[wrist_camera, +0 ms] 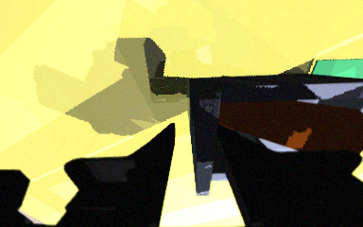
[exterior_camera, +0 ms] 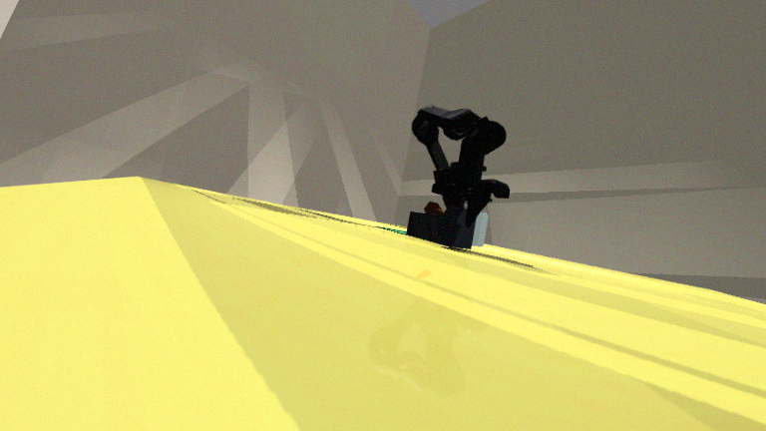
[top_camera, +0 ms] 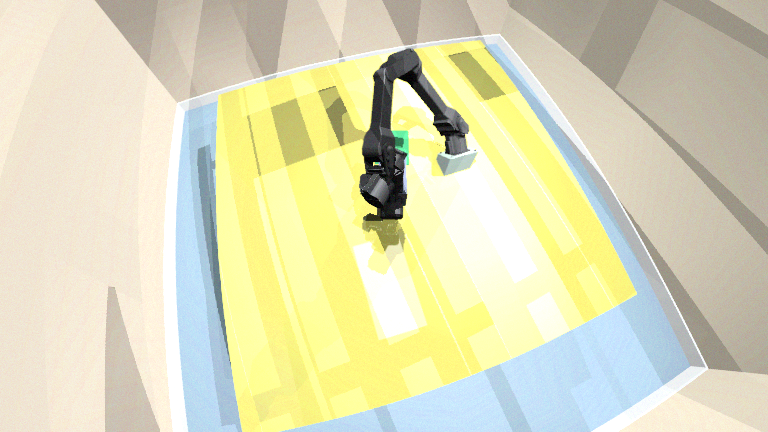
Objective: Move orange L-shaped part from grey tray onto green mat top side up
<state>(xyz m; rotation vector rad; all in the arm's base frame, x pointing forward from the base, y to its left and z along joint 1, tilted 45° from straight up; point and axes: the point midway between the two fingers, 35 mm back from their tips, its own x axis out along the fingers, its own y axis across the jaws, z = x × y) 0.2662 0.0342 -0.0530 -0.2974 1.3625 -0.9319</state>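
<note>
Now: the orange L-shaped part 5 cm to the right of my gripper tip, 2 cm behind it and 1 cm below it. The rest, counted from my gripper tip: green mat: 21 cm to the right, 10 cm behind, 6 cm below.
</note>
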